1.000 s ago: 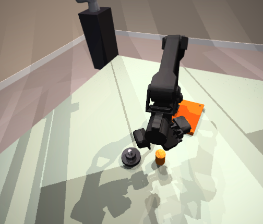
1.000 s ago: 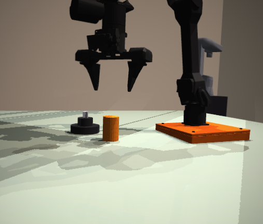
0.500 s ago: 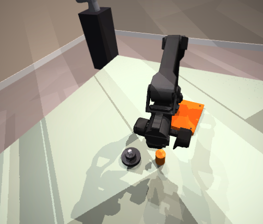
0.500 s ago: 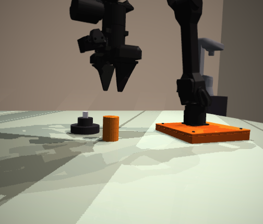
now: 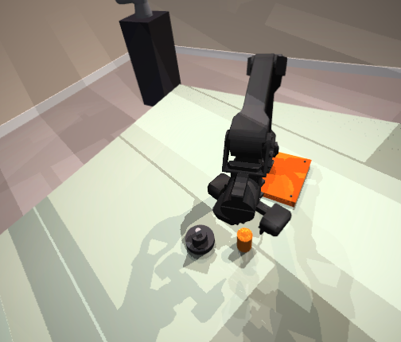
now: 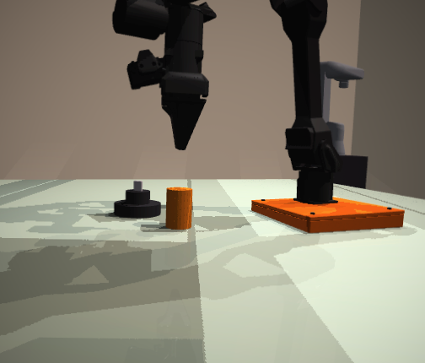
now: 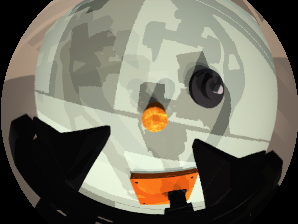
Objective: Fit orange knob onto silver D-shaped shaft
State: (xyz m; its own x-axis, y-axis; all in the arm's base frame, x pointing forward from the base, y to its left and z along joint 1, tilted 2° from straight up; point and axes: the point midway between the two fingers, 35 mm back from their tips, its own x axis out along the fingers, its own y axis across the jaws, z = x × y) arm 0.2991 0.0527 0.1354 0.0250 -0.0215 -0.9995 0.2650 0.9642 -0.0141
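Now: the orange knob 8 cm below my gripper tip. From my gripper tip the other things lie so: round pedestal: 4 cm ahead, 12 cm to the right, 9 cm below.
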